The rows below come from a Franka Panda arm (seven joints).
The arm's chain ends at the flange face. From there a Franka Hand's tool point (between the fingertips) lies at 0.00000 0.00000 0.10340 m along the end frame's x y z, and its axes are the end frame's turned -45 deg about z.
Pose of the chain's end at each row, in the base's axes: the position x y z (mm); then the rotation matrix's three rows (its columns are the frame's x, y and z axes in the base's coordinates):
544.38 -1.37 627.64; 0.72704 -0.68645 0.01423; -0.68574 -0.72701 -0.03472; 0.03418 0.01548 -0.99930
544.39 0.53 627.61; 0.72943 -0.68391 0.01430; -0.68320 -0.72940 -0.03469; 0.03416 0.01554 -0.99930
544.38 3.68 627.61; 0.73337 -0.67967 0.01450; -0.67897 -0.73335 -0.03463; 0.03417 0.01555 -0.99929
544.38 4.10 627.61; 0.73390 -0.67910 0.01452; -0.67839 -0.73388 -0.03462; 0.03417 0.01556 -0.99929
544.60 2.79 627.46; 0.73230 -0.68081 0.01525; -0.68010 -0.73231 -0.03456; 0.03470 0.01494 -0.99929
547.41 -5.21 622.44; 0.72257 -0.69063 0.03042; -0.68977 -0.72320 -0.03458; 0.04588 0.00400 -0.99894
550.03 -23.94 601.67; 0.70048 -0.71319 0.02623; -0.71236 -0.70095 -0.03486; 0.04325 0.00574 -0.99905
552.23 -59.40 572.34; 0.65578 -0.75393 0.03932; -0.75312 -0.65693 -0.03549; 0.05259 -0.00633 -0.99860
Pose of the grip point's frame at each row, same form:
545.85 -4.96 524.31; 0.99949 0.02870 0.01423; 0.02918 -0.99897 -0.03472; 0.01322 0.03511 -0.99930
545.87 -3.06 524.28; 0.99938 0.03219 0.01430; 0.03267 -0.99886 -0.03469; 0.01317 0.03514 -0.99930
545.88 0.10 524.28; 0.99917 0.03797 0.01450; 0.03845 -0.99866 -0.03463; 0.01317 0.03516 -0.99929
545.88 0.52 524.28; 0.99914 0.03875 0.01452; 0.03924 -0.99863 -0.03462; 0.01316 0.03516 -0.99929
546.18 -0.78 524.13; 0.99922 0.03641 0.01525; 0.03692 -0.99872 -0.03456; 0.01397 0.03510 -0.99929
550.56 -8.79 519.15; 0.99928 0.02258 0.03042; 0.02364 -0.99912 -0.03458; 0.02961 0.03527 -0.99894
552.74 -27.54 498.37; 0.99962 -0.00899 0.02623; -0.00807 -0.99936 -0.03486; 0.02652 0.03464 -0.99905
556.30 -63.07 469.08; 0.99682 -0.06940 0.03932; -0.06802 -0.99706 -0.03549; 0.04166 0.03271 -0.99860

